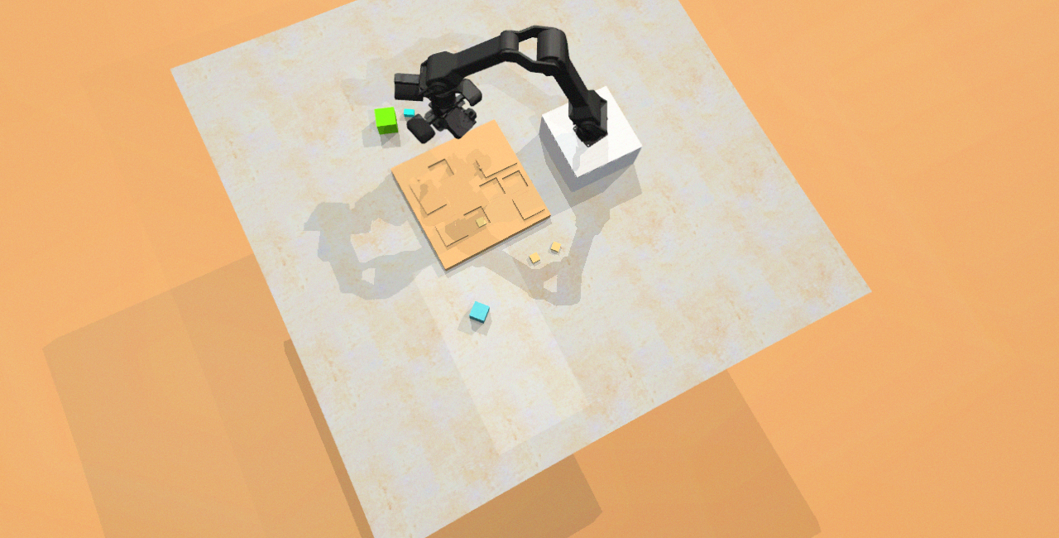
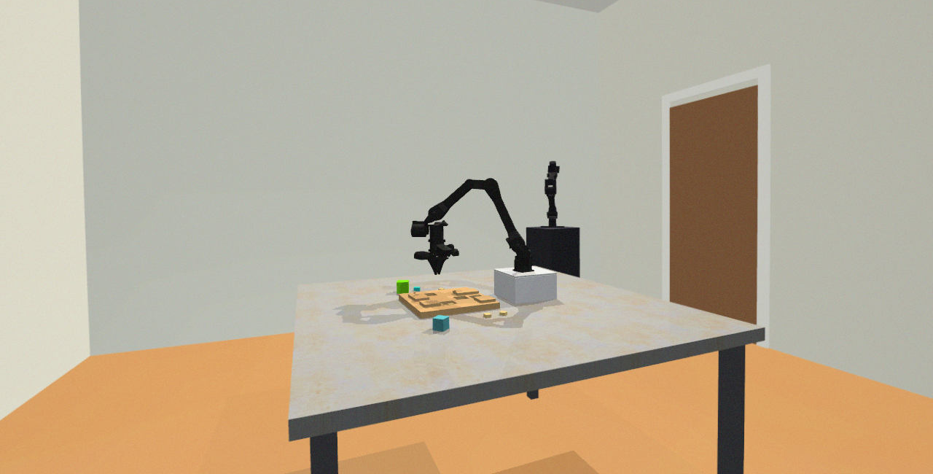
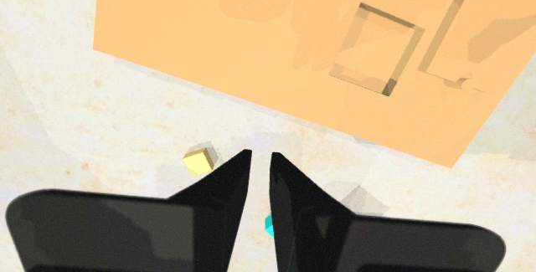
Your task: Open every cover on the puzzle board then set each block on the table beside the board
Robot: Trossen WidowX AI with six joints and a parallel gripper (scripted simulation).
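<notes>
The tan puzzle board is 17 cm to the left of my gripper tip, 6 cm below it and 3 cm ahead of it. Also, from my gripper tip: small cyan block (12 cm to the right, 8 cm below, 4 cm ahead); then green cube (12 cm to the right, 10 cm ahead, 6 cm below); then cyan cube (42 cm to the left, 19 cm ahead, 7 cm below).
</notes>
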